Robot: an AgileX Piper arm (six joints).
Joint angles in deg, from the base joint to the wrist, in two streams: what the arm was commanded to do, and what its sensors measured. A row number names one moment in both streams.
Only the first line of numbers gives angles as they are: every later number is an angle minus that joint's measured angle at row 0.
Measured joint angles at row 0:
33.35 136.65 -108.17 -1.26 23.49 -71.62
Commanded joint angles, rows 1 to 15:
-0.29 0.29 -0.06 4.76 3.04 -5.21
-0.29 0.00 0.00 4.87 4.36 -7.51
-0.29 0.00 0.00 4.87 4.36 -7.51
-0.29 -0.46 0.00 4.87 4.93 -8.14
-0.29 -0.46 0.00 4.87 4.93 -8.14
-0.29 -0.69 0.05 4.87 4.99 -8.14
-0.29 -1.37 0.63 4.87 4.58 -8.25
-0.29 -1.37 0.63 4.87 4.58 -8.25
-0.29 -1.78 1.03 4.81 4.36 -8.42
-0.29 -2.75 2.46 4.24 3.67 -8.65
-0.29 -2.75 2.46 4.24 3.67 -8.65
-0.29 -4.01 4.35 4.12 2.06 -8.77
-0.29 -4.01 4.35 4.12 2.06 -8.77
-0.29 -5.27 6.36 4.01 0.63 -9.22
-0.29 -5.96 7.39 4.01 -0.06 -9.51
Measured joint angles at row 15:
-0.18 -3.84 5.04 3.84 0.80 -8.31
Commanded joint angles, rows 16 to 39:
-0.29 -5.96 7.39 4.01 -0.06 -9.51
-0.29 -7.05 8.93 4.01 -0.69 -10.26
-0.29 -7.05 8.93 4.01 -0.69 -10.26
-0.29 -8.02 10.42 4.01 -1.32 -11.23
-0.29 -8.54 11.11 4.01 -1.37 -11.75
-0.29 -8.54 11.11 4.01 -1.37 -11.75
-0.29 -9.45 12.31 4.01 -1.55 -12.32
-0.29 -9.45 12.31 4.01 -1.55 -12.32
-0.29 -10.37 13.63 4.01 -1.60 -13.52
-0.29 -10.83 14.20 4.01 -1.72 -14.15
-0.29 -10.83 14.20 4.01 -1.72 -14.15
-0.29 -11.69 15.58 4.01 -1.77 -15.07
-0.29 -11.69 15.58 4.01 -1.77 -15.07
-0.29 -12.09 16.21 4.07 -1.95 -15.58
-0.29 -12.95 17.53 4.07 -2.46 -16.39
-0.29 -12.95 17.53 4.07 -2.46 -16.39
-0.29 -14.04 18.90 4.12 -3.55 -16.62
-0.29 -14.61 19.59 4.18 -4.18 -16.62
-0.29 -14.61 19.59 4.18 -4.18 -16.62
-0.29 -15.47 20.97 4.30 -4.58 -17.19
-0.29 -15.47 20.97 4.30 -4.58 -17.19
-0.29 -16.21 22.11 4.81 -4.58 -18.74
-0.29 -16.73 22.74 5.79 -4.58 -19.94
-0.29 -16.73 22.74 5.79 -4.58 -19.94
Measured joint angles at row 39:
0.00 -14.27 21.25 4.58 -3.61 -18.11
